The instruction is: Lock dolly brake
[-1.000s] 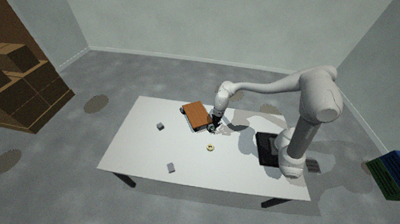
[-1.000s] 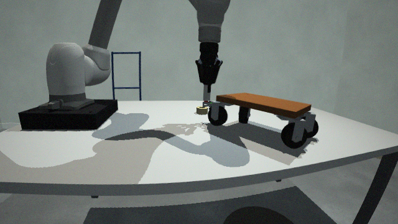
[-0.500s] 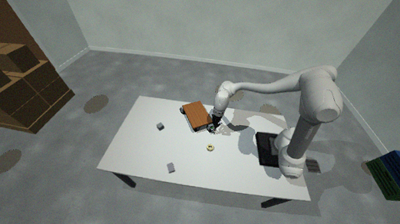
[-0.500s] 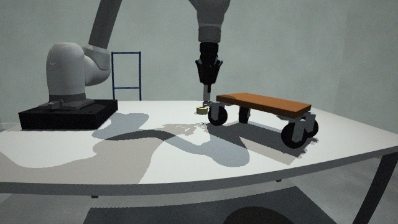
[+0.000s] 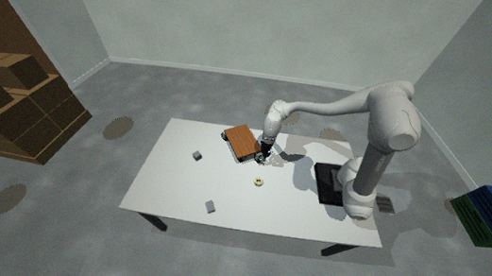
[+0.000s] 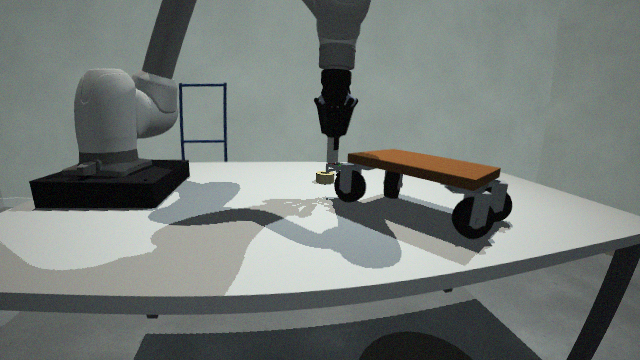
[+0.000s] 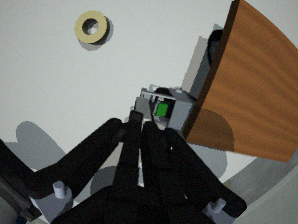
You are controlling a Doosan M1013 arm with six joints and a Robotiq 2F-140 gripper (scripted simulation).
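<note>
Right now my hand is 40 mm above the brake pedal, 10 mm to the left of it and 10 mm short of it.
</note>
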